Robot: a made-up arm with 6 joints. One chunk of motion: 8 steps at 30 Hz.
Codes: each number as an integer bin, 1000 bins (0 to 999) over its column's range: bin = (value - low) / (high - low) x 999, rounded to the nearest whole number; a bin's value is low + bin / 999 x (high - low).
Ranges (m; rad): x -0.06..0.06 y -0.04..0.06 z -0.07..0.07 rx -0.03..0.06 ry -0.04..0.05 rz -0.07..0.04
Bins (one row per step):
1: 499 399 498 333 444 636
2: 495 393 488 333 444 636
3: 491 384 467 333 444 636
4: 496 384 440 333 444 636
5: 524 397 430 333 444 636
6: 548 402 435 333 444 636
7: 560 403 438 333 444 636
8: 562 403 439 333 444 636
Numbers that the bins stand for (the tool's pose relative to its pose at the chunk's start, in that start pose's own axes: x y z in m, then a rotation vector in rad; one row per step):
1: -0.0001 -0.0001 -0.0002 0.0000 0.0000 0.0000
2: -0.0005 -0.0007 -0.0016 0.0000 0.0000 0.0000
3: -0.0010 -0.0016 -0.0046 0.0000 0.0000 0.0000
4: -0.0004 -0.0016 -0.0083 0.0000 0.0000 0.0000
5: 0.0029 -0.0003 -0.0097 0.0000 0.0000 0.0000
6: 0.0058 0.0002 -0.0090 0.0000 0.0000 0.0000
7: 0.0073 0.0003 -0.0086 0.0000 0.0000 0.0000
8: 0.0075 0.0003 -0.0085 0.0000 0.0000 0.0000

